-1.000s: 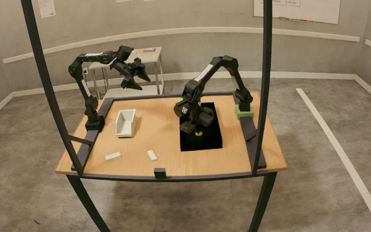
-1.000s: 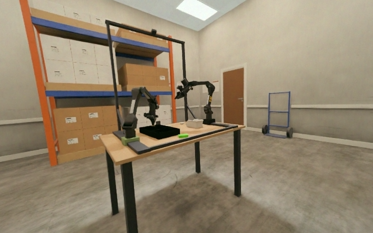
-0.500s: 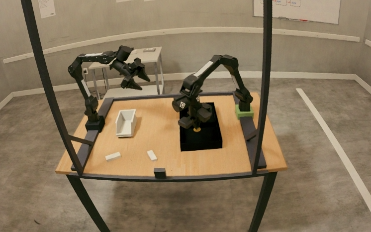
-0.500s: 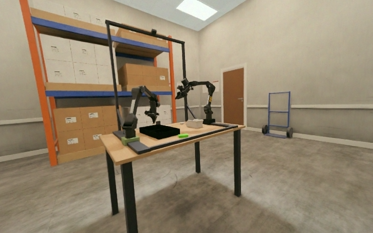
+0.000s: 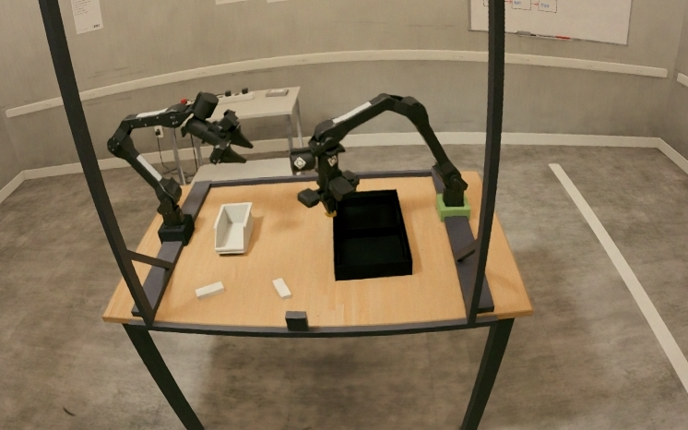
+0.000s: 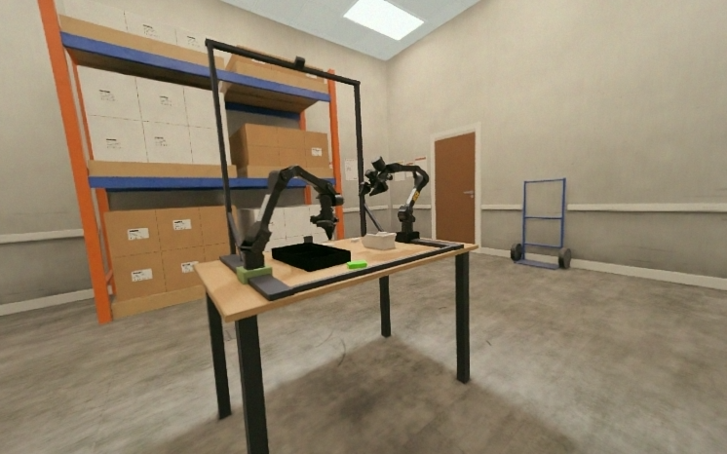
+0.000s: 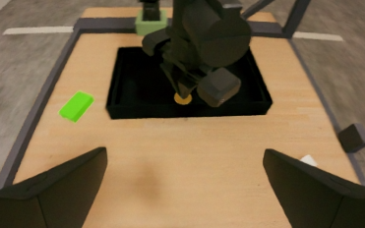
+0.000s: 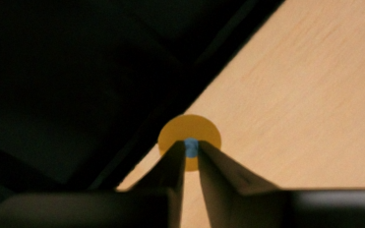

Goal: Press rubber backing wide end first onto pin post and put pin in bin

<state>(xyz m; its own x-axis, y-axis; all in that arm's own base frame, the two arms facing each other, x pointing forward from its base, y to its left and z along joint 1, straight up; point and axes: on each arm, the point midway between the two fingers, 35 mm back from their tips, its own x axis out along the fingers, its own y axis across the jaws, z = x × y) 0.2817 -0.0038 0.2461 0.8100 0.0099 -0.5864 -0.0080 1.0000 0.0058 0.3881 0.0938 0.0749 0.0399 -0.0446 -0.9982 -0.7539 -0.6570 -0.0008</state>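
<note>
Right now the round pin is 24 cm to the right of my left hand, 22 cm below it and 3 cm behind it. From my left hand the other things lie so: white bin: 27 cm below, 6 cm to the left, 1 cm behind; black tray: 35 cm to the right, 29 cm below, 6 cm behind.
</note>
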